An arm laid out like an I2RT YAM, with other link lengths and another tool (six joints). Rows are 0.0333 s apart.
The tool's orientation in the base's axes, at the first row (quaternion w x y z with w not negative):
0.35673, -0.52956, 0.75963, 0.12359
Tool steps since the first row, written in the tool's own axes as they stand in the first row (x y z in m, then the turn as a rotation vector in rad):
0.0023, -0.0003, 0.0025, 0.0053, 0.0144, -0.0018
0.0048, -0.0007, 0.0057, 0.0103, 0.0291, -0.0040
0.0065, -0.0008, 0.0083, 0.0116, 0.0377, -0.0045
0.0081, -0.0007, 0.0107, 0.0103, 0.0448, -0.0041
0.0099, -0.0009, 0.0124, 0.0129, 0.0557, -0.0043
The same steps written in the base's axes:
0.0009, -0.0004, -0.0033, -0.0146, 0.0011, -0.0050
0.0021, -0.0005, -0.0072, -0.0295, 0.0022, -0.0096
0.0029, -0.0003, -0.0102, -0.0376, 0.0045, -0.0118
0.0035, 0.0000, -0.0130, -0.0436, 0.0086, -0.0125
0.0041, -0.0004, -0.0154, -0.0539, 0.0111, -0.0162

